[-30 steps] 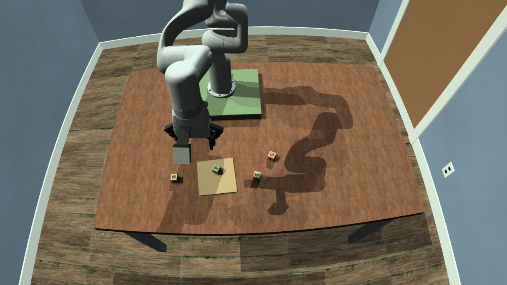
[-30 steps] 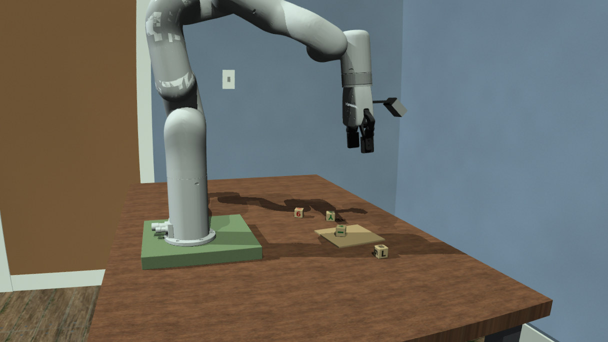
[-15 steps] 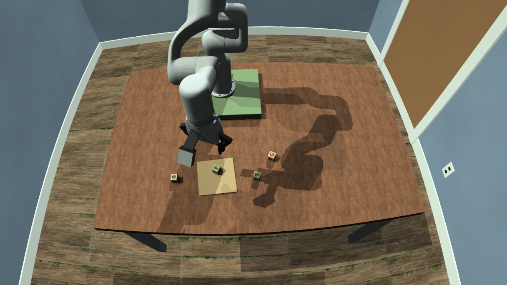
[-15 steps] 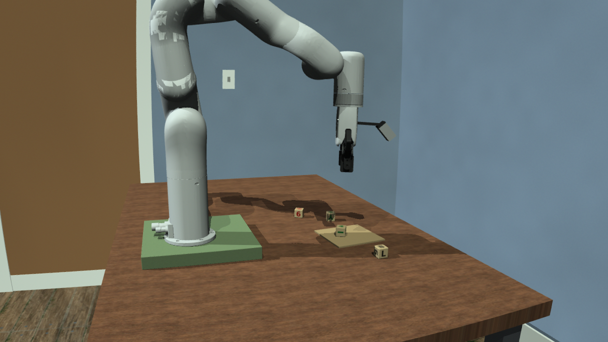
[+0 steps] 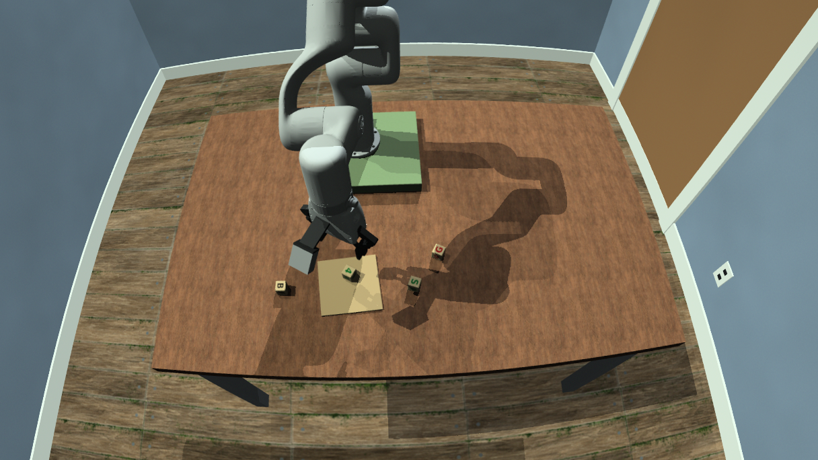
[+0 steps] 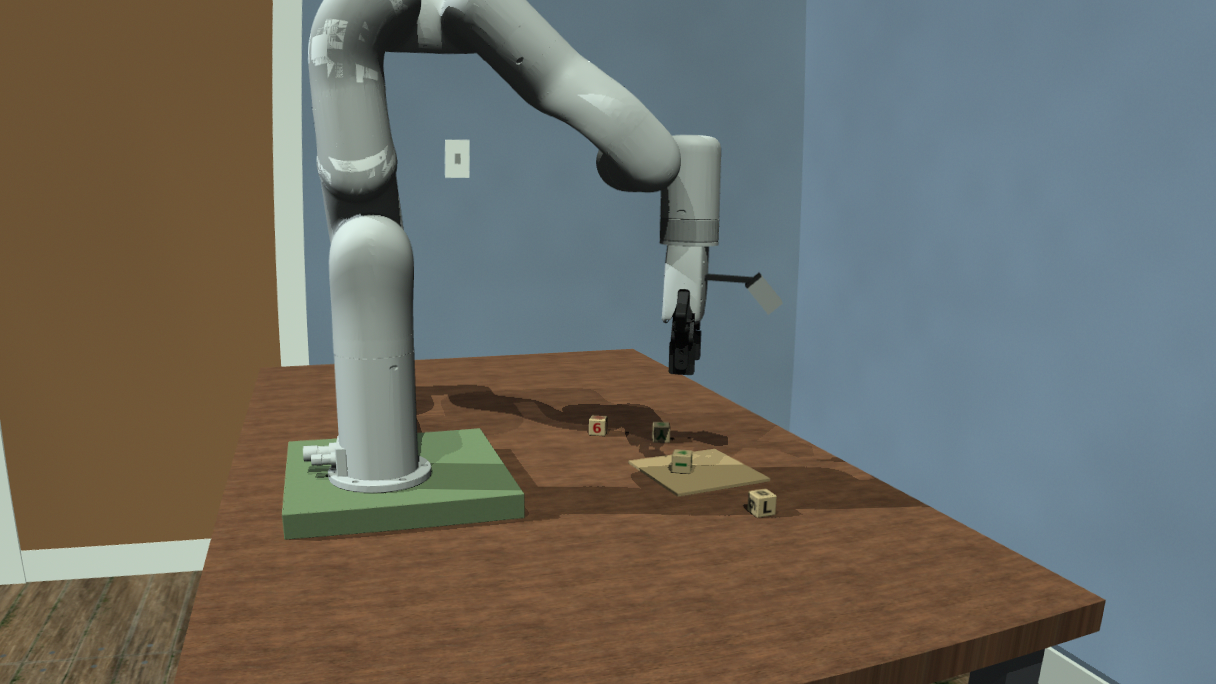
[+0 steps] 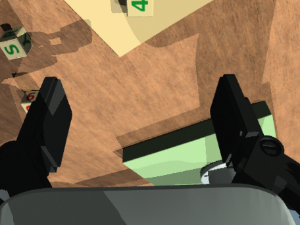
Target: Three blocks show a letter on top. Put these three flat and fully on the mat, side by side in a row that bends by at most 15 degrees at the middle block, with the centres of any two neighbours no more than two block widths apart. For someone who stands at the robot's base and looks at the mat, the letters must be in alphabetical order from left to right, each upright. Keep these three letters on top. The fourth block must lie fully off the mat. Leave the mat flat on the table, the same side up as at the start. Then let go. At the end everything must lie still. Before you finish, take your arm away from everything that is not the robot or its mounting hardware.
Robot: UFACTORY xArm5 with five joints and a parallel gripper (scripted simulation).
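Now: the cream block 140 mm below my hand. Also, from my hand: tan mat (150 mm below, 20 mm ahead).
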